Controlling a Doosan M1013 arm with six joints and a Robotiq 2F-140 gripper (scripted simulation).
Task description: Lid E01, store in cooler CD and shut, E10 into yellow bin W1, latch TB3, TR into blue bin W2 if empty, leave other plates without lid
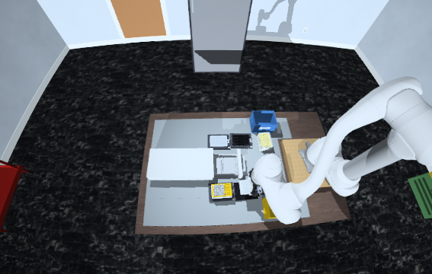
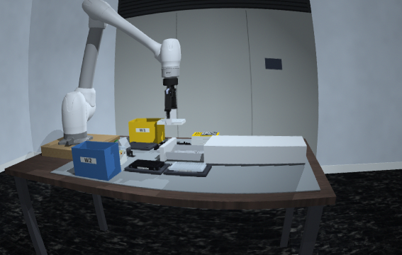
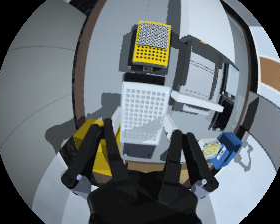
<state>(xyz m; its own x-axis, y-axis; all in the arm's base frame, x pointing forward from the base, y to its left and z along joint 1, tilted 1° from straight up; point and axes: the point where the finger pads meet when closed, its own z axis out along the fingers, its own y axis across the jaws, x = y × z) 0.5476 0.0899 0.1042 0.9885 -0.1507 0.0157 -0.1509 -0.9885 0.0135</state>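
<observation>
My gripper is now 210 mm to the left of the drawer, 120 mm above it and 100 mm short of it. Round my hand: black nest: 140 mm below; white well plate: 20 mm below; grey plate lid: 10 mm below.
</observation>
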